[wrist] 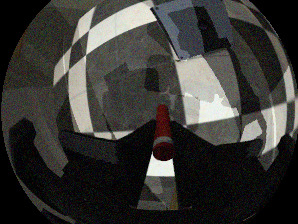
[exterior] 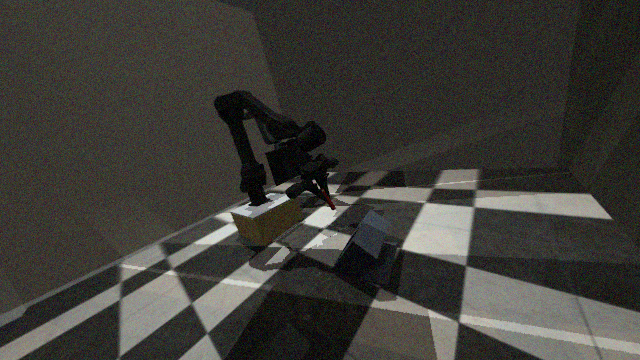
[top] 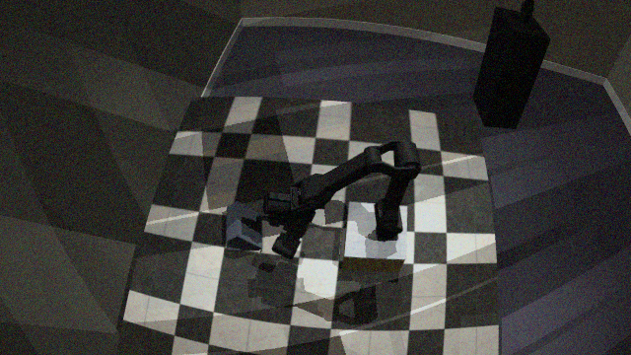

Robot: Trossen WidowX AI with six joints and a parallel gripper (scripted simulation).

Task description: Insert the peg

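Right now the dark sloped panel is 150 mm ahead of my gripper tip, 100 mm to the right of it and 70 mm below it. The rest, counted from my gripper tip: red peg: 20 mm above.
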